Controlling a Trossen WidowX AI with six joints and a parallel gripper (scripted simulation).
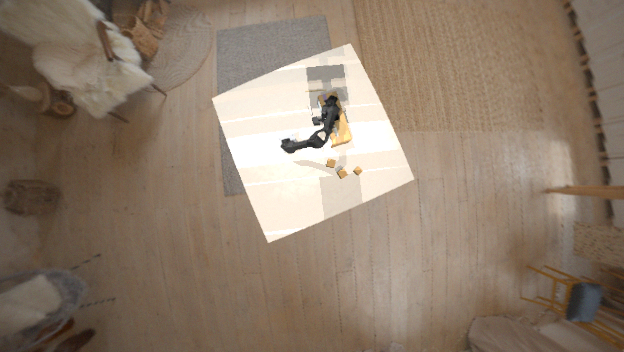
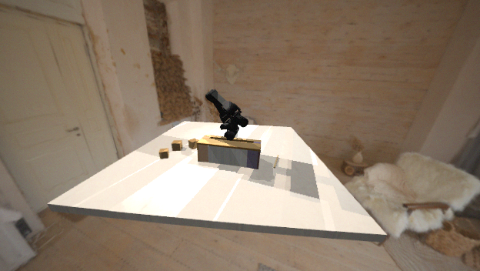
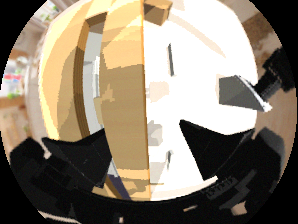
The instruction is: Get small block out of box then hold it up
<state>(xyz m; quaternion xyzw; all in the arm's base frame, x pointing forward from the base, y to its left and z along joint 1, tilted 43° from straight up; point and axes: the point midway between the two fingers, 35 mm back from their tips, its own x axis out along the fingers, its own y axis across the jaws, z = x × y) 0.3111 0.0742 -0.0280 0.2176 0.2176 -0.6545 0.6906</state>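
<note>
Now: the tan block 5 cm ahead of my gripper tip and 2 cm to the right of it. The rest, counted from my gripper tip: orange-topped box: 4 cm ahead, 3 cm to the left, 2 cm below; thin wooden stick: 32 cm to the left, 8 cm below, 1 cm ahead.
</note>
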